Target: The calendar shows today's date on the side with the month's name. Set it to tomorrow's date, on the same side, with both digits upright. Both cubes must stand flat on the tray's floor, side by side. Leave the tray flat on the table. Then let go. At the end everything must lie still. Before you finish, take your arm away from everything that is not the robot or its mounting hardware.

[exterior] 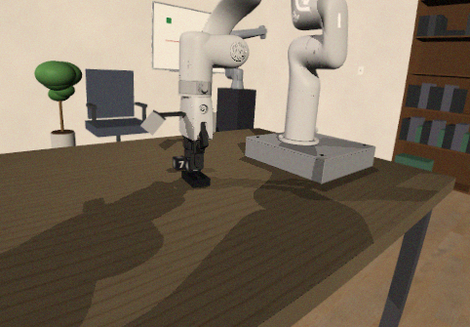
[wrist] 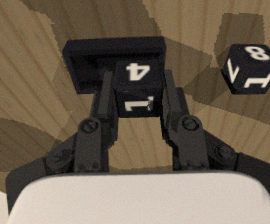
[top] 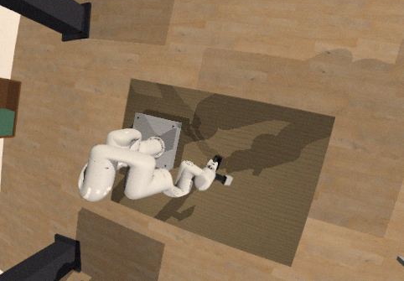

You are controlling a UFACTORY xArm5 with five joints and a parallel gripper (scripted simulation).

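Now: hand 10 mm short of the dark calendar tray, 20 mm to the right of it and 40 mm above it.
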